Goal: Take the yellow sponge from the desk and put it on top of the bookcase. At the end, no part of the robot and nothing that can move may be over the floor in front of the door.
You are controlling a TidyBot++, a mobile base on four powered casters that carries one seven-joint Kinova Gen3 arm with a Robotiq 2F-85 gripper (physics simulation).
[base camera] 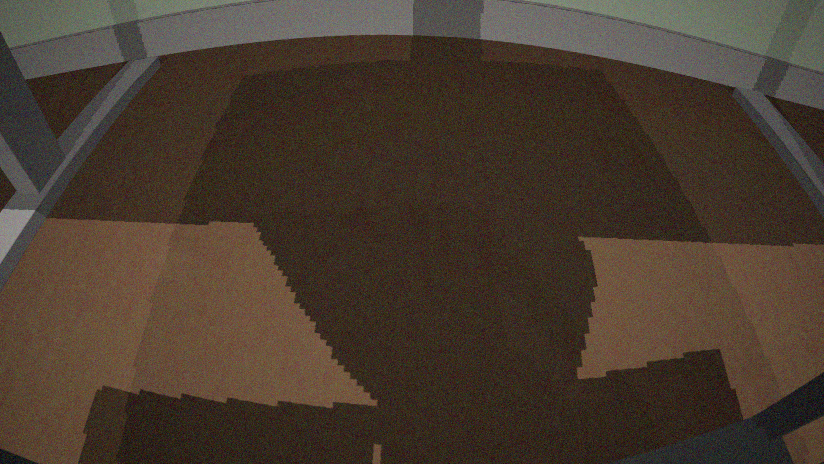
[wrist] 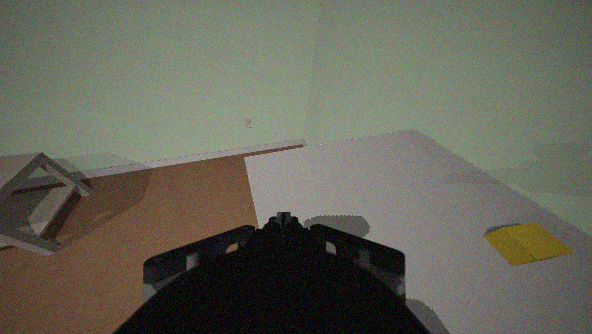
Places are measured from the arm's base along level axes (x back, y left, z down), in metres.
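Pixels of known places: gripper, fingertip midpoint: [wrist: 283,221].
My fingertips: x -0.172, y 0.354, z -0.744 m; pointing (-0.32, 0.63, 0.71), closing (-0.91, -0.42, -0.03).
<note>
For each thing: its top centre in the pictures, then the offset to it from my fingertips. "pt": a spot on its surface instead. Level surfaces: height alone.
- yellow sponge, top centre: [wrist: 536,239] dx -0.490, dy -0.190, dz +0.146 m
- pale grey desk, surface height: dz +0.191 m
- floor, surface height: dz +1.141 m
- open grey frame, surface spot: [wrist: 32,243] pt dx +1.223, dy +0.972, dz +0.989 m
The yellow sponge [wrist: 528,244] lies flat on the pale grey desk [wrist: 425,210], at the right of the wrist view, near the desk's long edge along the green wall. My gripper [wrist: 283,221] is shut and empty. In the wrist view it is above the desk, near the desk's left edge, with the sponge well off to its right. Its shadow falls on the desk top just beyond the fingers. The sponge does not show in the base camera view. The bookcase and the door cannot be made out in either view.
In the base camera view, grey bars [base camera: 103,123] [base camera: 785,141] run along the floor [base camera: 213,299] at left and right, with a pale wall base behind. In the wrist view, an open grey frame [wrist: 32,243] stands at the left, over brown floor [wrist: 200,200].
</note>
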